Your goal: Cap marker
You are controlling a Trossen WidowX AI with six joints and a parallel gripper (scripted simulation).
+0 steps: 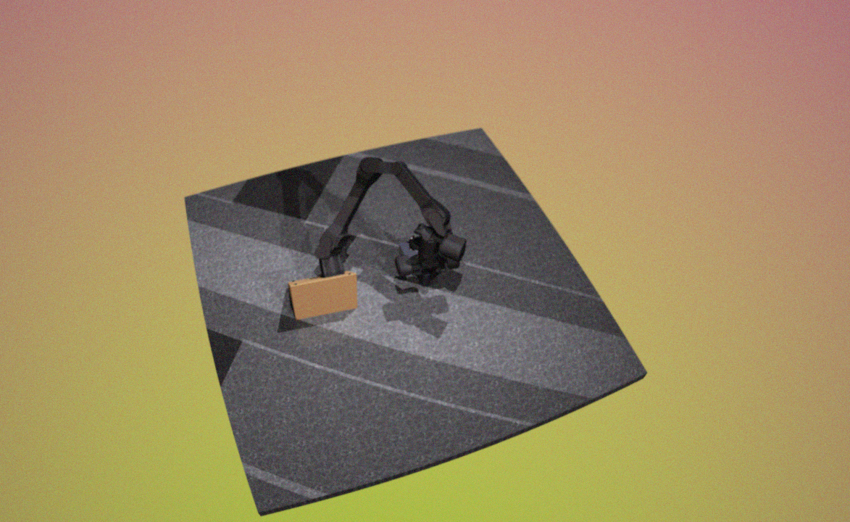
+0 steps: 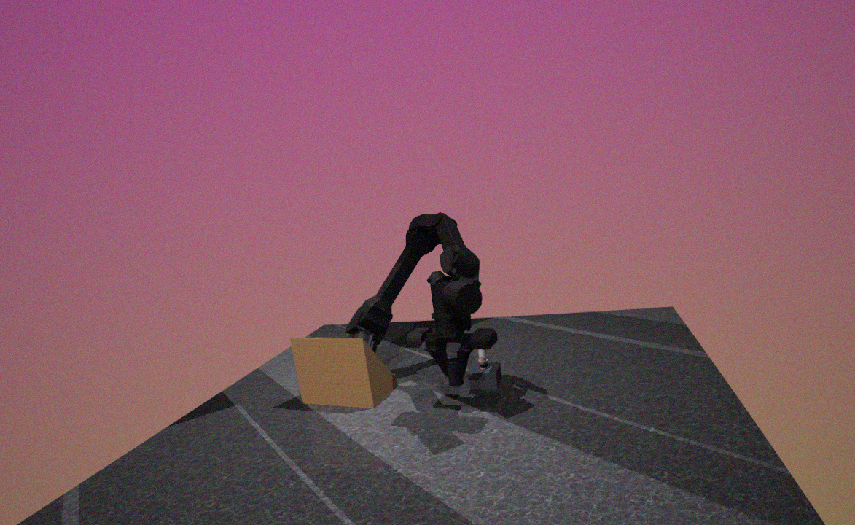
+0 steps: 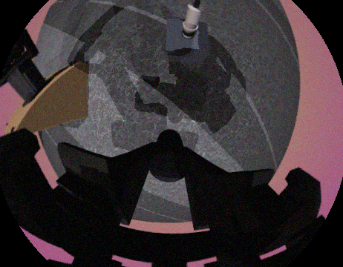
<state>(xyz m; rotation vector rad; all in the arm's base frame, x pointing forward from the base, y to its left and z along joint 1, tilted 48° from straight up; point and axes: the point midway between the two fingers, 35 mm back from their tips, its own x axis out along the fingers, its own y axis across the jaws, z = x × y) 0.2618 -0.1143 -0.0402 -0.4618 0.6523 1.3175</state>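
My gripper tip is now 30 mm short of the grey holder block, 170 mm to the right of it and 70 mm above it. Round my gripper tip: dark marker cap 10 mm above.
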